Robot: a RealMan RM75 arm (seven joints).
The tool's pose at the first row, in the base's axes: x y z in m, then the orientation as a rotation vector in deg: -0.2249 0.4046 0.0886 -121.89 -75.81 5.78
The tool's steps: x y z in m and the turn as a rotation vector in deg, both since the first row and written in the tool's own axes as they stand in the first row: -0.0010 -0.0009 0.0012 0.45 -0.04 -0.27; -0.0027 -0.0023 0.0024 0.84 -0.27 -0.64; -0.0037 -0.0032 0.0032 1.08 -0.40 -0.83; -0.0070 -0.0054 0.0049 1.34 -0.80 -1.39; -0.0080 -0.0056 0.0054 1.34 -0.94 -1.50; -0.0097 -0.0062 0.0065 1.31 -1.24 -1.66; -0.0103 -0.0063 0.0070 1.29 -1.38 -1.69; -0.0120 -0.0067 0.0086 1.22 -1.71 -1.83; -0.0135 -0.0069 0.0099 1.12 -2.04 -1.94; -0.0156 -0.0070 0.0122 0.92 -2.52 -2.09; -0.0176 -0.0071 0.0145 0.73 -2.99 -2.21
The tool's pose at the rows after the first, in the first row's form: -0.2265 0.4046 0.0879 -121.34 -75.97 6.00; -0.2289 0.4042 0.0872 -120.81 -76.37 6.34; -0.2304 0.4040 0.0868 -120.50 -76.57 6.56; -0.2344 0.4027 0.0858 -119.98 -77.30 6.92; -0.2353 0.4021 0.0853 -119.94 -77.49 7.03; -0.2370 0.4014 0.0843 -119.91 -77.84 7.27; -0.2376 0.4012 0.0838 -119.93 -77.96 7.39; -0.2393 0.4006 0.0823 -119.96 -78.31 7.65; -0.2407 0.4001 0.0810 -120.03 -78.65 7.89; -0.2427 0.3994 0.0787 -120.19 -79.15 8.22; -0.2446 0.3988 0.0764 -120.35 -79.60 8.56
